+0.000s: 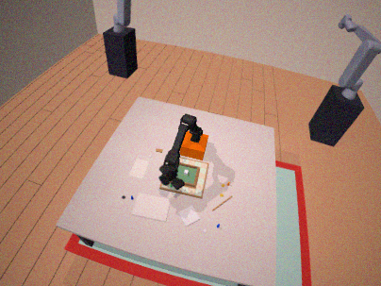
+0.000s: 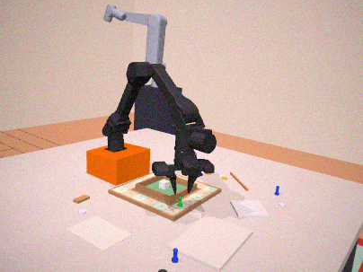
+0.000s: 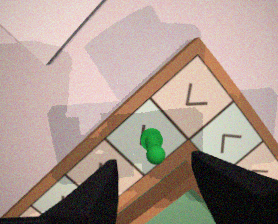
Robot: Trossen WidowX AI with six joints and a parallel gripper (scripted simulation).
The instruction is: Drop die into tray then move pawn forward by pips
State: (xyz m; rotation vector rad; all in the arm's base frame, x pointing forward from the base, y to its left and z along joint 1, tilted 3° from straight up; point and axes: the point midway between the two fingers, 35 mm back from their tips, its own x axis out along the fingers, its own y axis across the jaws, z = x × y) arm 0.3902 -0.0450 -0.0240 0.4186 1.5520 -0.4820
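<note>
My gripper tip is now 1 cm past the green pawn and 3 cm above it. The rest, counted from my gripper tip: green dice tray 12 cm behind, 6 cm to the left, 5 cm below; then black disc 17 cm ahead, 26 cm to the right, 6 cm below; then white die 13 cm behind, 6 cm to the left, 3 cm below.
</note>
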